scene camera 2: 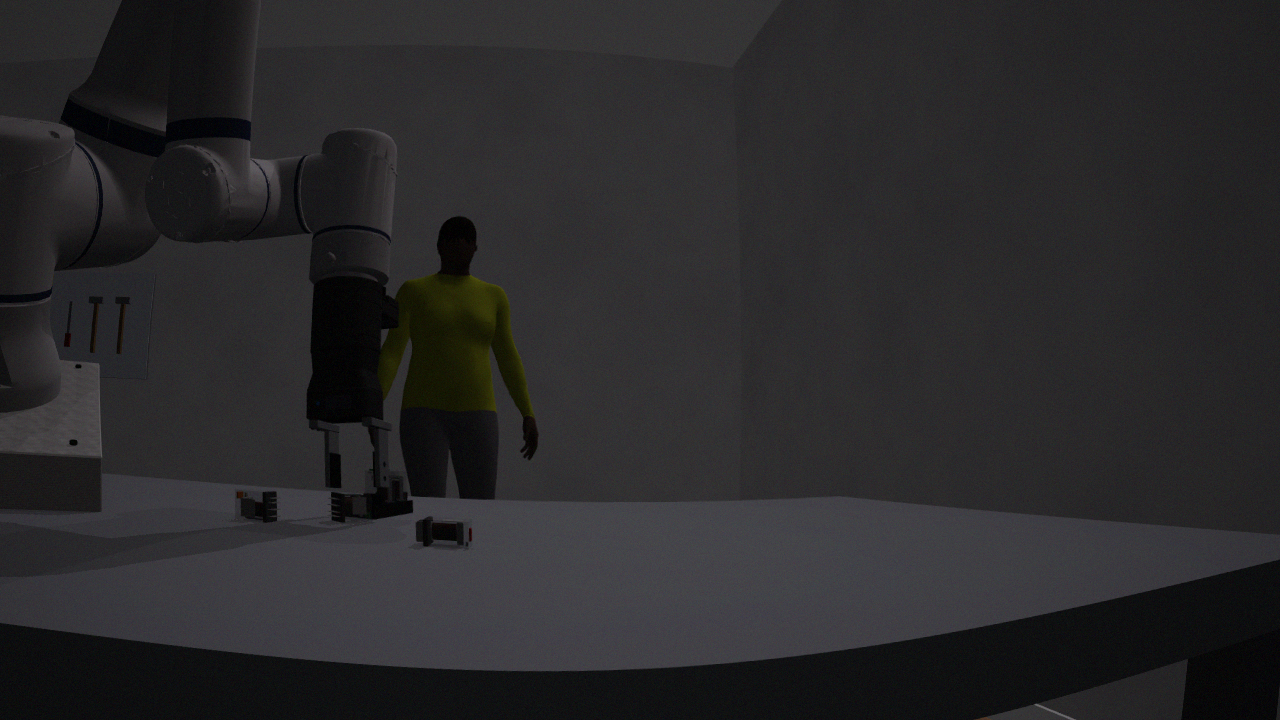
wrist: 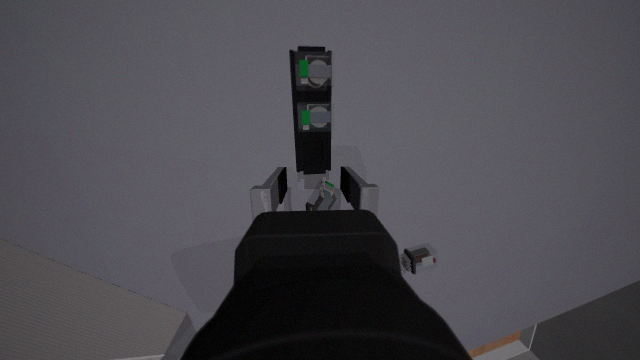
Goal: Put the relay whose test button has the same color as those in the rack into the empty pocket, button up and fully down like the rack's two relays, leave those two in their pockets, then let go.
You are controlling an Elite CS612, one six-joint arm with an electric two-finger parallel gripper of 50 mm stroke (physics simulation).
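Frame: origin at the arm's base, x left, y ahead, z down, level; centimetres.
Seen in the pictures: gripper, between the fingertips: (scene camera 2: 357,487) (wrist: 313,178).
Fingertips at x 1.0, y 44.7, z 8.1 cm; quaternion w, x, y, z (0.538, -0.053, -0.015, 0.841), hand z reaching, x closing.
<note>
Pixels of each thing's top centre, then the offset from my fingertips to it. Level surfaces: height alone.
- black rack, centre of its top: (wrist: 313,117) (scene camera 2: 380,493) dx +4.9, dy +2.3, dz +0.8 cm
- relay with a green button, centre of its top: (scene camera 2: 349,493) (wrist: 322,208) dx -3.6, dy -0.6, dz +0.3 cm
- relay with a red button, centre of its top: (scene camera 2: 444,518) (wrist: 423,264) dx -18.3, dy +8.0, dz +1.0 cm
- table, height of its surface: dz +3.1 cm
The black rack (wrist: 314,152) (scene camera 2: 400,509) holds two upright relays with green buttons, one relay (wrist: 315,71) at its far end and one relay (wrist: 315,117) in the middle. The rack's near pocket is empty. A relay with a green button (wrist: 322,196) (scene camera 2: 351,506) lies on its side on the table, just off the rack's near end. My gripper (wrist: 313,178) (scene camera 2: 356,454) is open and points down above this relay, with nothing between its fingers. In the wrist view the gripper body hides part of that relay.
A relay with a red button (wrist: 421,258) (scene camera 2: 444,531) lies on its side on the table (scene camera 2: 716,573). Another relay (scene camera 2: 256,505) with an orange-red button lies to the left in the scene view. The robot's base block (scene camera 2: 49,438) stands at the left. A person (scene camera 2: 453,349) stands behind the table.
</note>
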